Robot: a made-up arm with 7 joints.
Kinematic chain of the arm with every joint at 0, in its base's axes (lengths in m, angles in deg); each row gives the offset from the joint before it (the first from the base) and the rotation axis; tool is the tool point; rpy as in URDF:
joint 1: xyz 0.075 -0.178 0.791 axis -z
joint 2: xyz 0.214 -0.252 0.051 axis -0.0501 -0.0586 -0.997
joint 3: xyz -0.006 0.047 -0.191 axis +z
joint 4: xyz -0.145 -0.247 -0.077 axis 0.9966 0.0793 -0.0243
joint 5: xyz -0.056 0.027 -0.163 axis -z
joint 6: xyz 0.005 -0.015 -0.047 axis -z
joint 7: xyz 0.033 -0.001 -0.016 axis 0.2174 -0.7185 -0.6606
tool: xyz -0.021 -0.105 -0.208 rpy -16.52 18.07 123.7
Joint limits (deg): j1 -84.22..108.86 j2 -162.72..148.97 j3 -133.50..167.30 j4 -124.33..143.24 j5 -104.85..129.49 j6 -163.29..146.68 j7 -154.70..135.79
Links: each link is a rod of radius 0.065 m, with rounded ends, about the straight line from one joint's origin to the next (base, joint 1, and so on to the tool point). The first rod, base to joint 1, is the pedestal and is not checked.
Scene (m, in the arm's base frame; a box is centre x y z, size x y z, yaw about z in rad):
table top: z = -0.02
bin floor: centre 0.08 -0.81 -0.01 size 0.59 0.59 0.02 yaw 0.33
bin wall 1: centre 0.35 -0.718 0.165 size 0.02 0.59 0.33 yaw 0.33
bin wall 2: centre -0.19 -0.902 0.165 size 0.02 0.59 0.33 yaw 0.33
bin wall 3: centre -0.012 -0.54 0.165 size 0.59 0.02 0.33 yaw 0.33
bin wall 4: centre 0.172 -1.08 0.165 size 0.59 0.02 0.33 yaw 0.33
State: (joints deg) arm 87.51 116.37 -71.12 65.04 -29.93 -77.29 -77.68
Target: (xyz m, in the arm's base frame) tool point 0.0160 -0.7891 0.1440
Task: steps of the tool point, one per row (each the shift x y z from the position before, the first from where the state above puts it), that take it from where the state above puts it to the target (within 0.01 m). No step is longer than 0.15 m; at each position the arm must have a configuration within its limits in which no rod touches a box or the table.
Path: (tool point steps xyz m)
1: 0.0516 -0.0942 0.0272
2: 0.0715 -0.0941 0.0164
3: 0.0947 -0.0861 0.0026
4: 0.1187 -0.0682 -0.0120
5: -0.0404 -0.0009 -0.0983
6: -0.0182 0.0060 -0.0925
7: 0.0034 0.0060 -0.0810
8: 0.0215 -0.0001 -0.0643
9: 0.0338 -0.0110 -0.0431

